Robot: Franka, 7 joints.
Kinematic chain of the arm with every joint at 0, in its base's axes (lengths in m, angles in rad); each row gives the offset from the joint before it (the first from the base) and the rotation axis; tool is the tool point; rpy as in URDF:
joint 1: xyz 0 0 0.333 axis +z
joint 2: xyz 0 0 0 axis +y
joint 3: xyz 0 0 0.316 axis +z
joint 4: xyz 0.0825 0 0 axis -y
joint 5: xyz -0.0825 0 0.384 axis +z
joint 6: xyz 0 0 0 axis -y
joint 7: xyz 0.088 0 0 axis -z
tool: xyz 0 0 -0.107 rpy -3.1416 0 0
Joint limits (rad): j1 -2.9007..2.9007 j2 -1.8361..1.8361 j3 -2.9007..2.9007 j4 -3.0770..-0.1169 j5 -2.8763..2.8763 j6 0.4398..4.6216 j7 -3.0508..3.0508
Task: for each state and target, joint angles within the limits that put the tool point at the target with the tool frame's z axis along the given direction. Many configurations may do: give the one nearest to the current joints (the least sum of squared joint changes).
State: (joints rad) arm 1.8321 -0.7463 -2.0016 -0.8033 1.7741 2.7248 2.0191
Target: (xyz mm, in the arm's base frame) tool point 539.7 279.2 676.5 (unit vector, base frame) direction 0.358 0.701 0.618
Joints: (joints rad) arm 2.2604 -0.7361 -1.3291 -1.6671 2.1965 2.5458 2.0191
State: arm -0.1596 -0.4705 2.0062 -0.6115 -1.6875 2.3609 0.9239
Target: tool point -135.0 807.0 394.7 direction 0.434 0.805 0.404
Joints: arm -0.8817 -1.1261 2.1158 -1.0034 -1.6991 2.4611 0.9239
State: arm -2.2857 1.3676 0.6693 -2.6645 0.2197 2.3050 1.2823
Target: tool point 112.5 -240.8 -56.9 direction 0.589 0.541 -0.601
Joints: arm -2.1724 1.1285 0.5289 -2.5799 0.1723 2.8510 1.2823
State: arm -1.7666 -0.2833 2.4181 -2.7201 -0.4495 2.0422 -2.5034
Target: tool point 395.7 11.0 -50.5 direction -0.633 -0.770 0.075
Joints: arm -2.2907 -1.2965 2.6012 -1.8725 -0.2047 1.5853 -2.5034
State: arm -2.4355 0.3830 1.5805 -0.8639 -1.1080 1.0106 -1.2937
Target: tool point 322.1 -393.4 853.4 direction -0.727 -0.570 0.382
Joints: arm -2.1852 -0.2379 1.2773 -1.4454 -1.7305 1.6117 -1.2937
